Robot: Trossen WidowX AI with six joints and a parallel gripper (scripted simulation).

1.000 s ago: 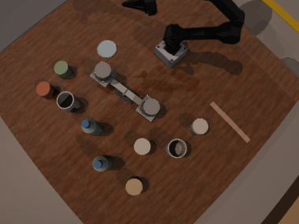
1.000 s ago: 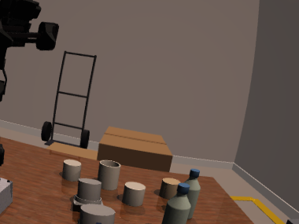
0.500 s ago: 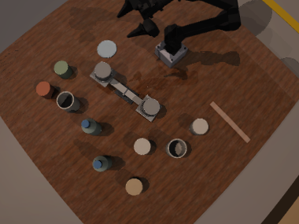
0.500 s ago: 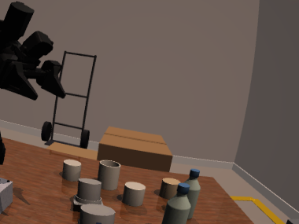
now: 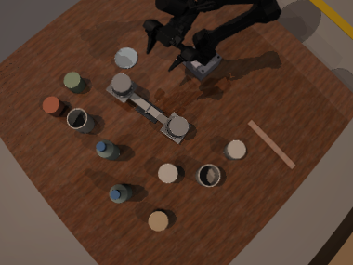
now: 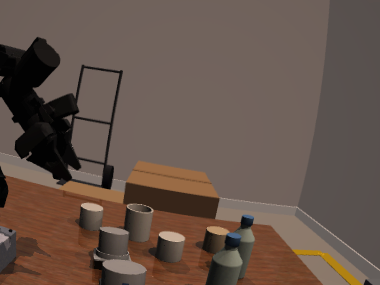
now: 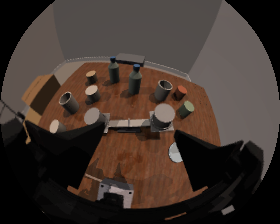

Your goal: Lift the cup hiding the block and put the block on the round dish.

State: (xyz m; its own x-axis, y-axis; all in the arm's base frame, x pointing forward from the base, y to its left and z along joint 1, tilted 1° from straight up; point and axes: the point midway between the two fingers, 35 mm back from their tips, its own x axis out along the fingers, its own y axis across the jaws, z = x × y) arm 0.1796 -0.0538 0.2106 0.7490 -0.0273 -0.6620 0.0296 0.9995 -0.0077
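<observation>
Right now my gripper tip is 9 cm short of the pale green block, 15 cm to the right of it and 21 cm above it. Also, from my gripper tip: small balance 10 cm ahead, 2 cm to the left, 23 cm below; then round pale blue dish 2 cm behind, 21 cm to the right, 25 cm below.
</observation>
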